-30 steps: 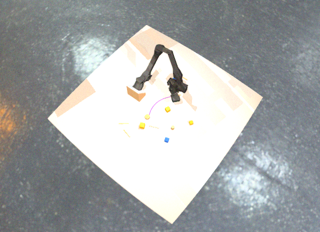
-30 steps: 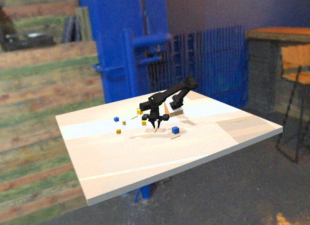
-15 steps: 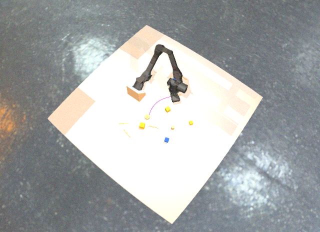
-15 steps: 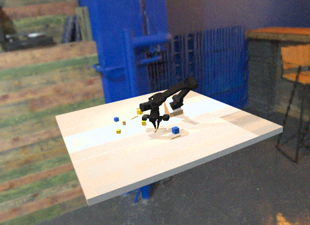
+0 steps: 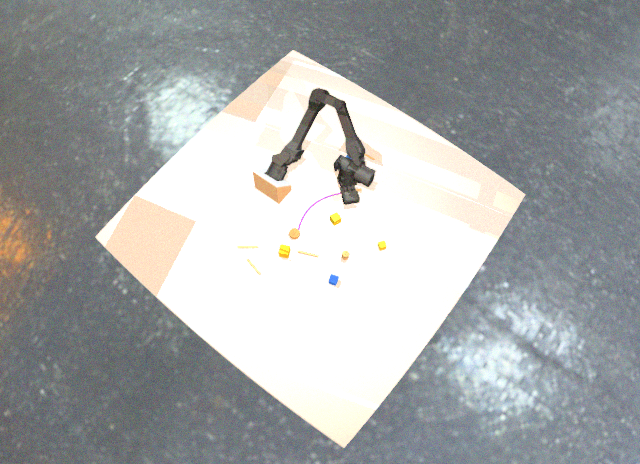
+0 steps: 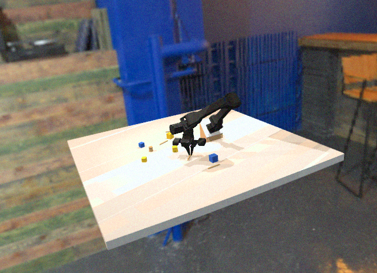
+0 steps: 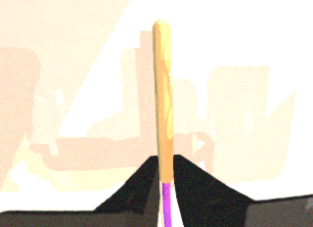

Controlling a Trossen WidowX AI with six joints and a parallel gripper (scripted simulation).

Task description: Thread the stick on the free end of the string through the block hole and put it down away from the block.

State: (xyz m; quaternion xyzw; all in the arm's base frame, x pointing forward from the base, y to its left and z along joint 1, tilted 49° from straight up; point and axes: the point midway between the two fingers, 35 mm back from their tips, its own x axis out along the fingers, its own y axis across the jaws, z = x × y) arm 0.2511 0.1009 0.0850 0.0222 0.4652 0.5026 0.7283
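Right now my gripper tip is 30 mm short of the yellow cube, 120 mm to the left of it and 10 mm below it. Also, from my gripper tip: round wooden button (60 mm behind, 260 mm to the right); then small wooden cylinder (150 mm ahead, 230 mm to the right, 10 mm above).
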